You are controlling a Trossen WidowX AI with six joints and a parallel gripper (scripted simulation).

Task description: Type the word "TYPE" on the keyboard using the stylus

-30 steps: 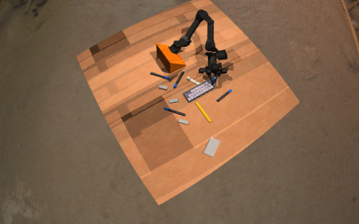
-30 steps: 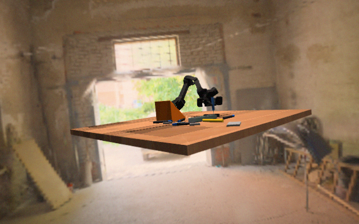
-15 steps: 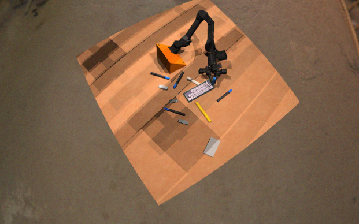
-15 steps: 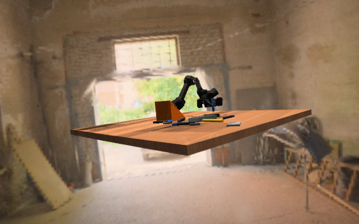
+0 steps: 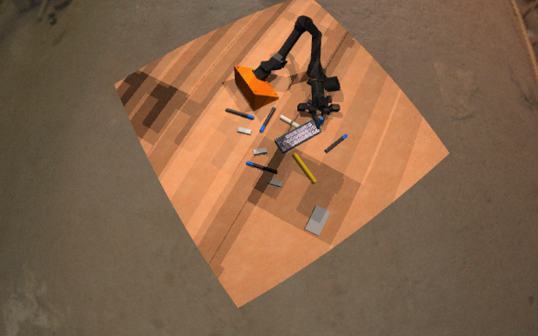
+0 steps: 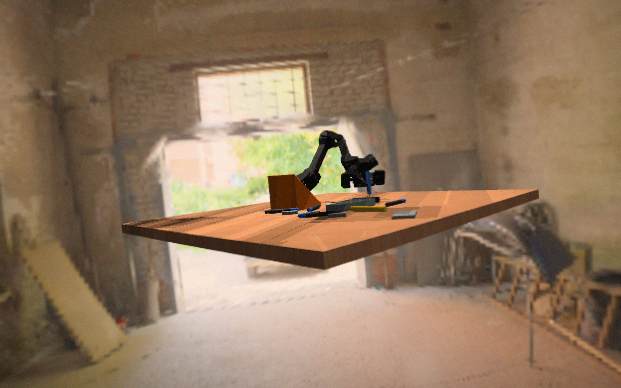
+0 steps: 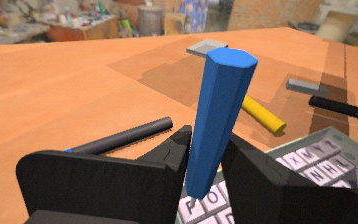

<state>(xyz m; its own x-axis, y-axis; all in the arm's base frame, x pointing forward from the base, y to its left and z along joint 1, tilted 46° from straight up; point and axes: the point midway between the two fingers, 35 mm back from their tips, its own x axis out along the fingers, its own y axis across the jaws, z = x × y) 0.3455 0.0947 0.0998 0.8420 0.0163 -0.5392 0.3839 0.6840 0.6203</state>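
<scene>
Right now my gripper tip is 100 mm past the white cylinder, 90 mm to the left of it and 70 mm above it. From my gripper tip the other things lie so: dark cylinder 120 mm behind, 80 mm to the left, 70 mm below; yellow stick 120 mm ahead, 130 mm to the right, 70 mm below; blue stylus 10 mm behind, 10 mm to the left, 20 mm below.
</scene>
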